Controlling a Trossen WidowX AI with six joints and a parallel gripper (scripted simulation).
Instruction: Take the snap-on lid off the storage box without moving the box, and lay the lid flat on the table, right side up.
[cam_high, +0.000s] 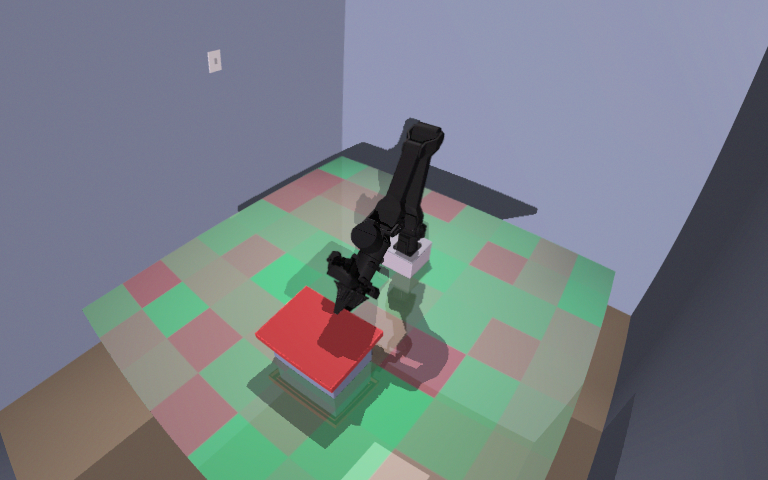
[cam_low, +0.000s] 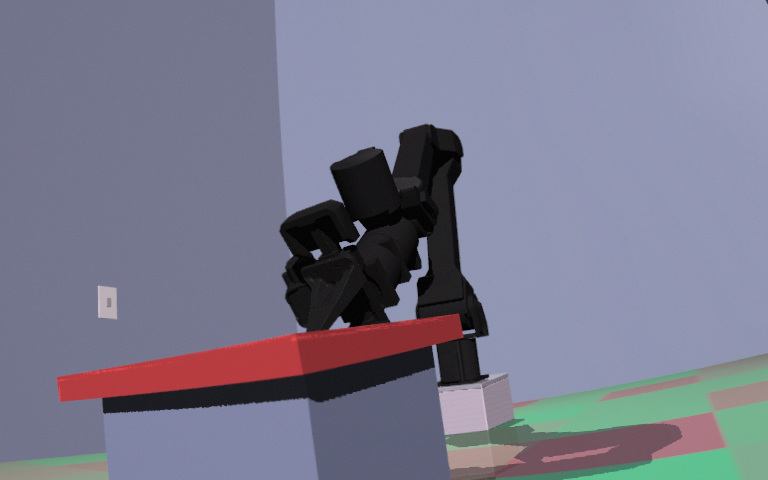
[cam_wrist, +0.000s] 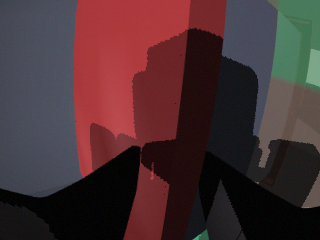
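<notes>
The red square lid is 8 cm ahead of my gripper tip. Round my gripper tip: grey storage box 7 cm ahead, 6 cm below.
</notes>
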